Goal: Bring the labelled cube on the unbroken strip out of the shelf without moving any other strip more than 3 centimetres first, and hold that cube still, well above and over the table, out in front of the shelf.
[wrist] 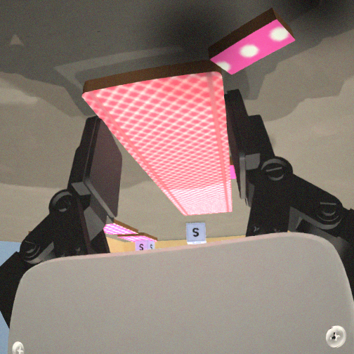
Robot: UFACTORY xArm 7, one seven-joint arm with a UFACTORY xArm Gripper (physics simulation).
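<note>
My gripper [167,124] is shut on a long red-pink strip [170,125] with a pale criss-cross pattern and a brown edge. The strip runs lengthwise between the two black fingers, away from the camera. A pale cube labelled S [195,232] shows just past the strip's far end, with a small gap between them in this view. A second, lilac cube labelled S [141,246] shows lower left, with another S-marked face close beside it. The gripper's grey housing hides what lies below them.
A short pink piece with white dots [250,50] shows at the upper right, near the strip's near end. A pink bit [232,172] shows beside the right finger. Thin pink dotted strips [120,229] show at the lower left. A tan wooden surface [172,243] shows behind the cubes.
</note>
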